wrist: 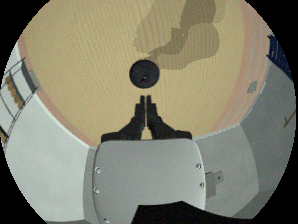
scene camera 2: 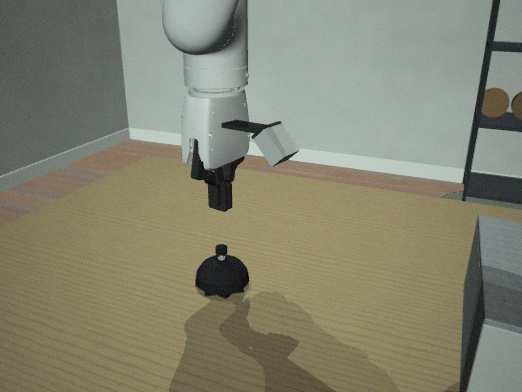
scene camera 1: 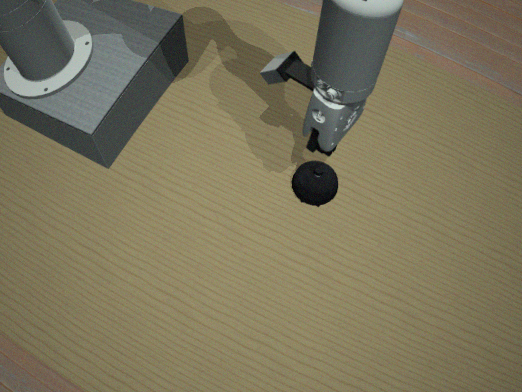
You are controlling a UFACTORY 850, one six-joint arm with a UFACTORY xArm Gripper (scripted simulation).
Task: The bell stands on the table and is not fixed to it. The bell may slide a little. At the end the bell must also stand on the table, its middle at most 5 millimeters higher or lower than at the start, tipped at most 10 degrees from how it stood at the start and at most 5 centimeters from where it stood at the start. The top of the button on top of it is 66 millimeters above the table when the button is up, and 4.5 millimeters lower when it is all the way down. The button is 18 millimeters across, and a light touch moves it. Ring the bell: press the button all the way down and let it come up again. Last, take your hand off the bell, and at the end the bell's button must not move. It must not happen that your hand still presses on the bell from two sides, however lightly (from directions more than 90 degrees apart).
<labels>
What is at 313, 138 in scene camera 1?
The gripper.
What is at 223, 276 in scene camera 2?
A black dome-shaped bell.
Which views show the gripper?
The wrist view, scene camera 2 and scene camera 1: all of them.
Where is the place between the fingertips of the gripper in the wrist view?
145, 102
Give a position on a black dome-shaped bell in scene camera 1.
At 315, 190
</labels>
